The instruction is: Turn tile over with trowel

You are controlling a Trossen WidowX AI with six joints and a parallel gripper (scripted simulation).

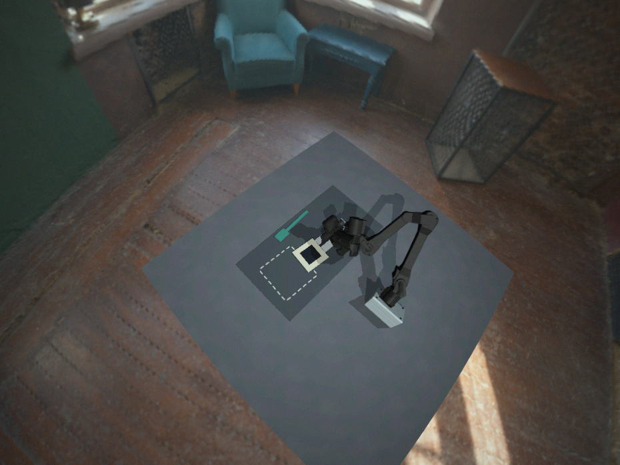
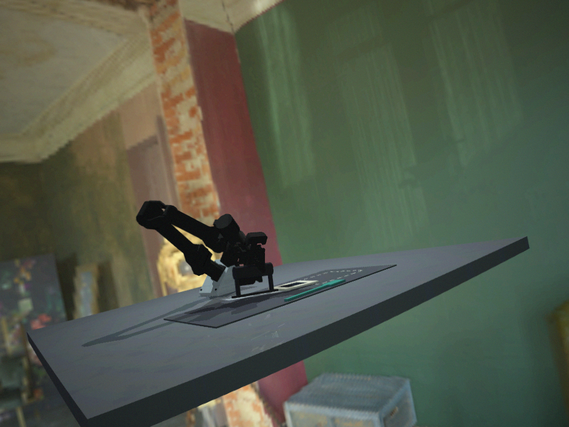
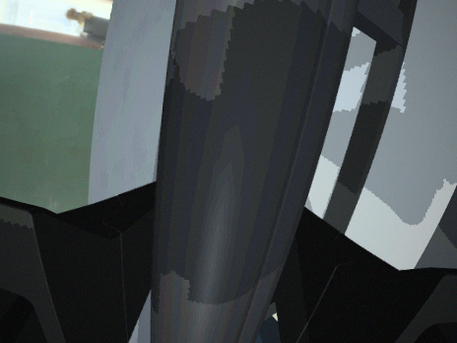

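Now: gripper tip 60 mm to the right of the dark mat and 80 mm above it. From my gripper tip the other things lie so: square tile: 30 mm behind, 110 mm to the left, 50 mm below.
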